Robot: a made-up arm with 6 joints. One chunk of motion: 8 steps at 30 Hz.
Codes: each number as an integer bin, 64 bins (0 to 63) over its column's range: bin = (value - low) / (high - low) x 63, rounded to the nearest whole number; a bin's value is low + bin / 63 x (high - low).
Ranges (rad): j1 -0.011..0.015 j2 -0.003..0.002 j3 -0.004..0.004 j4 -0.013..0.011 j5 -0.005..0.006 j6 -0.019..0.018
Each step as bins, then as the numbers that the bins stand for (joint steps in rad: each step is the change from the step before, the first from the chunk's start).
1 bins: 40 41 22 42 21 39
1 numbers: 0.00551 0.00025 -0.00121 0.00300 -0.00133 0.00390
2 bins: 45 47 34 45 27 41
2 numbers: 0.00757 0.00073 0.00032 0.00414 -0.00029 0.00508
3 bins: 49 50 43 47 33 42
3 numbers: 0.00922 0.00097 0.00146 0.00490 0.00076 0.00567
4 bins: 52 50 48 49 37 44
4 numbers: 0.01046 0.00097 0.00210 0.00567 0.00146 0.00684
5 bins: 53 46 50 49 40 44
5 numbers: 0.01087 0.00065 0.00235 0.00567 0.00198 0.00684
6 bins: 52 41 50 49 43 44
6 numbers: 0.01046 0.00025 0.00235 0.00567 0.00251 0.00684
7 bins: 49 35 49 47 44 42
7 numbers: 0.00922 -0.00022 0.00222 0.00490 0.00268 0.00567
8 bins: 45 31 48 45 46 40
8 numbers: 0.00757 -0.00054 0.00210 0.00414 0.00303 0.00449
